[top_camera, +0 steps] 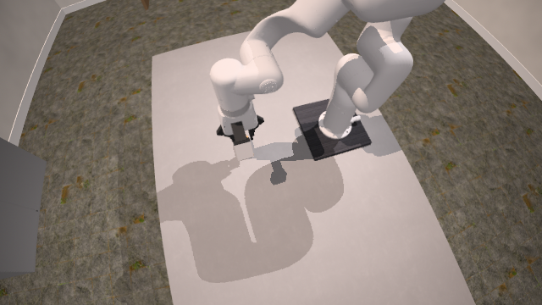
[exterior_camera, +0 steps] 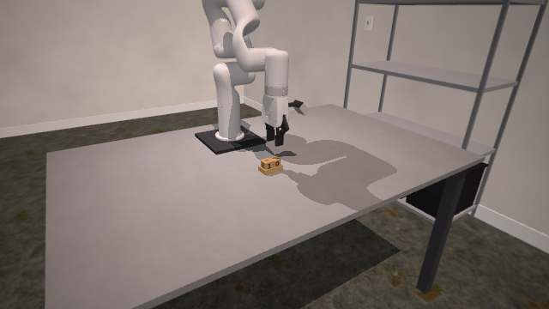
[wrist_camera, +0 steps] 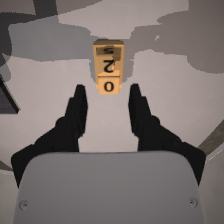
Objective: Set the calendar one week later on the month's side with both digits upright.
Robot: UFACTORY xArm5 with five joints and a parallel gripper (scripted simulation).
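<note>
Right now the wooden calendar tray is 2 cm to the right of my hand and 11 cm below it.
</note>
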